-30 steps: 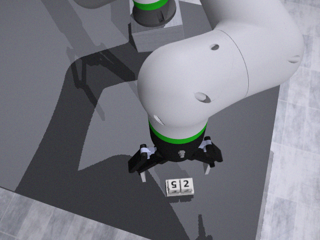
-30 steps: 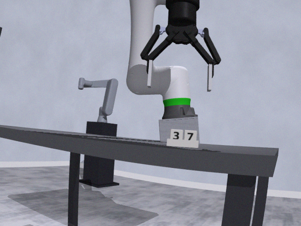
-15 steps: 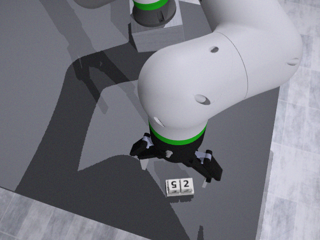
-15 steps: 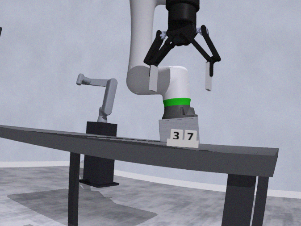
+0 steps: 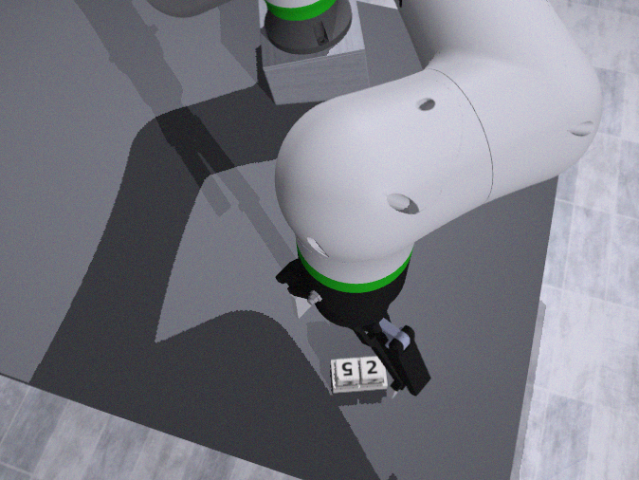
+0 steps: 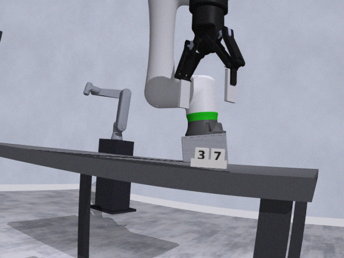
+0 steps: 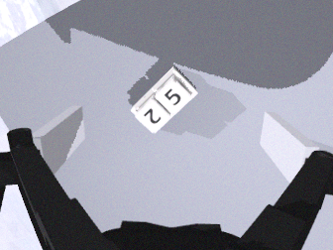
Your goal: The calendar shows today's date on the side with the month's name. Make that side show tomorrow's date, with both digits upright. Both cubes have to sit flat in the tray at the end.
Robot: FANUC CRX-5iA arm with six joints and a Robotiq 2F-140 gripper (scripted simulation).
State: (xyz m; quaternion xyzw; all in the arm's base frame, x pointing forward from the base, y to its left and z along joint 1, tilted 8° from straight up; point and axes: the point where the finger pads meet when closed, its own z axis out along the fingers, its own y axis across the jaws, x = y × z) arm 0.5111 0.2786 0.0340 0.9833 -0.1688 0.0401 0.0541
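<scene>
The cube is 12 cm below my hand. Round my hand: tray (13 cm below, 1 cm to the left, 1 cm behind).
</scene>
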